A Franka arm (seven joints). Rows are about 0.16 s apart.
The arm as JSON. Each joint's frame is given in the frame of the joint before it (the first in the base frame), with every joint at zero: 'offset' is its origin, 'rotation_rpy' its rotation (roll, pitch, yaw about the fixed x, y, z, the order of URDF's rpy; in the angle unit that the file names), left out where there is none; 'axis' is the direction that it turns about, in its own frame. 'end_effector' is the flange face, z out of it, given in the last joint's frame.
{
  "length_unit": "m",
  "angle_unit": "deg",
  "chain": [
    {
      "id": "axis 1",
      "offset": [
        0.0,
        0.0,
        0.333
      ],
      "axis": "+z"
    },
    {
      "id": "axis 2",
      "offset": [
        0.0,
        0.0,
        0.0
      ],
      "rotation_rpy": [
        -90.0,
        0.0,
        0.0
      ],
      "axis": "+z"
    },
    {
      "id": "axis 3",
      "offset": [
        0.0,
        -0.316,
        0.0
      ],
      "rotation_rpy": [
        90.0,
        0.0,
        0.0
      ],
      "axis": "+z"
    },
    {
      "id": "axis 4",
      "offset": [
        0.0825,
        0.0,
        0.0
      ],
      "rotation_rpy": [
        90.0,
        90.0,
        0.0
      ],
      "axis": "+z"
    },
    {
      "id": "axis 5",
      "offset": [
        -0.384,
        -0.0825,
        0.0
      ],
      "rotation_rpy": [
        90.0,
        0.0,
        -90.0
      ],
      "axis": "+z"
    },
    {
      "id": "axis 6",
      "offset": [
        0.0,
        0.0,
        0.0
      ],
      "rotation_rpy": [
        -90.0,
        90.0,
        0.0
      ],
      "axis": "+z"
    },
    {
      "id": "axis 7",
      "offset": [
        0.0,
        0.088,
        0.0
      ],
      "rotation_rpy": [
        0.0,
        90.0,
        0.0
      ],
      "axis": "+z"
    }
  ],
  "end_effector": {
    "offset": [
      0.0,
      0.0,
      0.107
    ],
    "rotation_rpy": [
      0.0,
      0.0,
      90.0
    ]
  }
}
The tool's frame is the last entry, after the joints.
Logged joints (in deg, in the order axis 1, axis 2, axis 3, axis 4, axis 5, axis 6, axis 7), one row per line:
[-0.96 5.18 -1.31 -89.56 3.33 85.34 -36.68]
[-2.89 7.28 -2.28 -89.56 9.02 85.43 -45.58]
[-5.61 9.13 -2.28 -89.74 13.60 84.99 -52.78]
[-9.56 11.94 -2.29 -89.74 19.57 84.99 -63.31]
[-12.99 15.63 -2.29 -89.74 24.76 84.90 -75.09]
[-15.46 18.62 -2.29 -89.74 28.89 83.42 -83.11]
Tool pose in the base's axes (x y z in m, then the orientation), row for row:
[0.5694 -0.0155 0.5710 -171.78 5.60 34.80]
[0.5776 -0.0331 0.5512 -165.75 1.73 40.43]
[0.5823 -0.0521 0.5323 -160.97 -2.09 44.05]
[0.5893 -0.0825 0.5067 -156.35 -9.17 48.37]
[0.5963 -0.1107 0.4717 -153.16 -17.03 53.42]
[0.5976 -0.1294 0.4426 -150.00 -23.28 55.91]
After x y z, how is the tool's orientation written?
As angles about the fixed x, y, z axes (roll, pitch, yaw), in degrees.
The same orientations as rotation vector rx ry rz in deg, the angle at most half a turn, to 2 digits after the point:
[-165.68 -51.28 11.82]
[-156.78 -57.39 9.58]
[-149.45 -60.99 7.42]
[-140.09 -65.76 1.95]
[-130.31 -71.51 -3.94]
[-122.44 -73.90 -8.05]

